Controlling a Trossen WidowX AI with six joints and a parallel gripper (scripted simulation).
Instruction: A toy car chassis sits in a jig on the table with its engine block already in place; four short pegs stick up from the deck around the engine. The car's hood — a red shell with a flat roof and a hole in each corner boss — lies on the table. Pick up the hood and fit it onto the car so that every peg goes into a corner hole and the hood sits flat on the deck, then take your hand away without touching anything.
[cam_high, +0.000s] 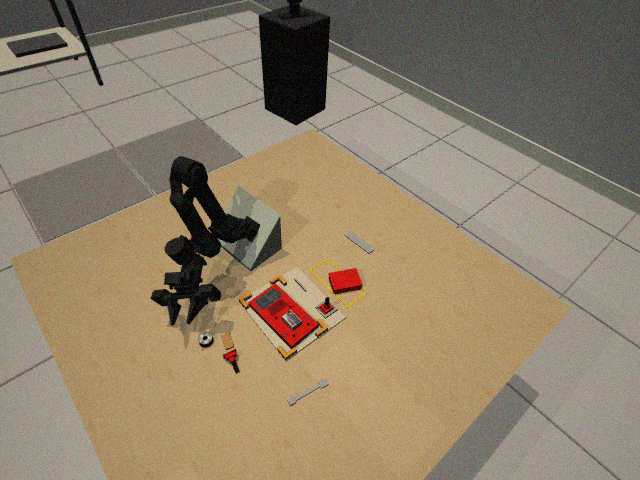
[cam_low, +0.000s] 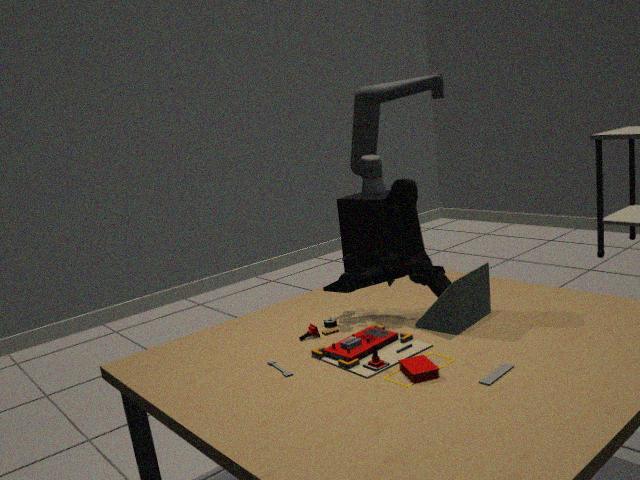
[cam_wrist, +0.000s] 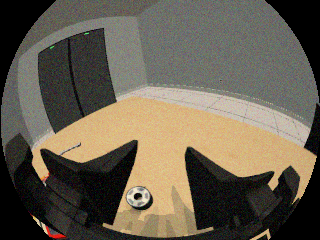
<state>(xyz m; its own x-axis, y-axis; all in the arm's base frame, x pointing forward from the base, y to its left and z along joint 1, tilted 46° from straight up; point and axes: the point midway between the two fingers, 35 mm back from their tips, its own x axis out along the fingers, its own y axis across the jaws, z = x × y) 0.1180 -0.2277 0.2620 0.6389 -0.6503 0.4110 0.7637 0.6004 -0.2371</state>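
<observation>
Now: gripper tip 20 cm short of the hood, 47 cm to the right of it and 9 cm above it. From my gripper tip the other things lie so: grey bar: 35 cm ahead, 13 cm to the left, 10 cm below; wheel: 3 cm ahead, 4 cm to the left, 10 cm below; tan block: 8 cm ahead, 8 cm to the left, 10 cm below.
</observation>
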